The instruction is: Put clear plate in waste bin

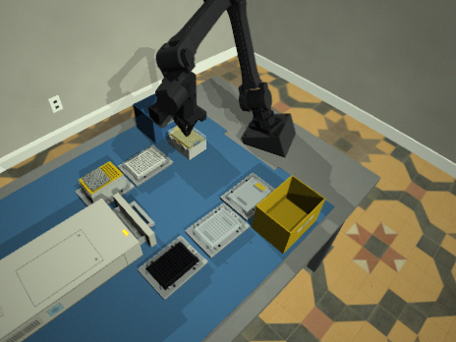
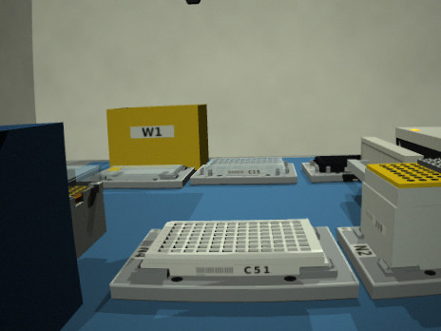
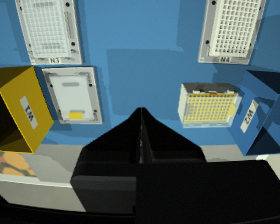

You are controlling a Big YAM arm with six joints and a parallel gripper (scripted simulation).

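Now: the clear plate 23 cm below my hand, 19 cm to the left of it and 5 cm ahead of it. Also, from my hand: nest N3: 25 cm below, 19 cm to the left, 5 cm ahead; flat lid: 24 cm below, 17 cm to the left, 13 cm behind; white plate C51: 23 cm below, 19 cm to the right, 5 cm ahead.
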